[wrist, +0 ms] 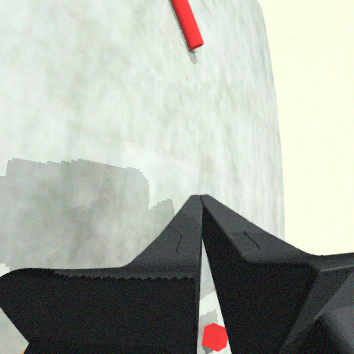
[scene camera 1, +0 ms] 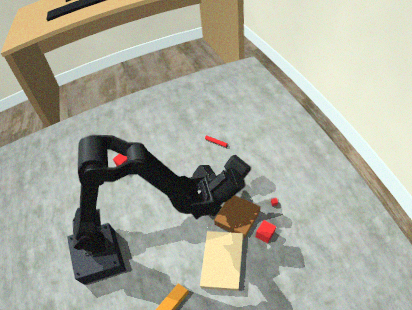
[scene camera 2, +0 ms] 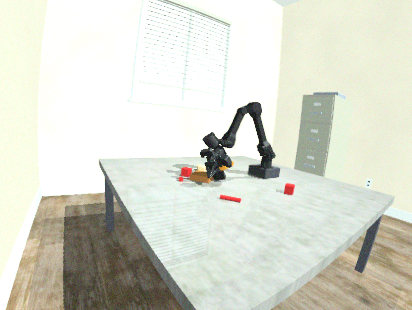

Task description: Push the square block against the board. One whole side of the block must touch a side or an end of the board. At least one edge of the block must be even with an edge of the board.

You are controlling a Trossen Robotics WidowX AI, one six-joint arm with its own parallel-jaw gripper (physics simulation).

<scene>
gripper: shut, touches a square block [scene camera 1: 237, 215]
a pale tan board [scene camera 1: 222, 258]: on the table
</scene>
